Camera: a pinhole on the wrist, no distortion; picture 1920 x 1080 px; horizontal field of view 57.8 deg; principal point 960.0 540.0 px. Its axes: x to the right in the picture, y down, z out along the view. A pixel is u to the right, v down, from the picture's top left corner.
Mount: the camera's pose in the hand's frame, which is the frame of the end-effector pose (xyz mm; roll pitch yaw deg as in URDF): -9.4 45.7 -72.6 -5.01 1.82 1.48
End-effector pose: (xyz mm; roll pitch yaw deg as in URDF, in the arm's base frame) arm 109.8 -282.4 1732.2 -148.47 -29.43 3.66
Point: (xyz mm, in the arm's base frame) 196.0 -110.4 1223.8
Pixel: 440.2 609.1
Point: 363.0 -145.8 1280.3
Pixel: 959.4 756.2
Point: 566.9 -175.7 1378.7
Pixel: 1624.6 868.3
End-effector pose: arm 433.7 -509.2 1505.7 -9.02 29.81 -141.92
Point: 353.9 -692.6 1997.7
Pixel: 657.5 297.8
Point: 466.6 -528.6 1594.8
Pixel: 328.7 139.9
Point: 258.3 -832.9 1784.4
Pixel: 1471.3 493.2
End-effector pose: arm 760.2 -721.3 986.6 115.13 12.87 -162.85
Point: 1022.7 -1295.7 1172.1
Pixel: behind the camera
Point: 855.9 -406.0 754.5
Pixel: outside the picture
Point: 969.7 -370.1 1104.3
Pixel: outside the picture
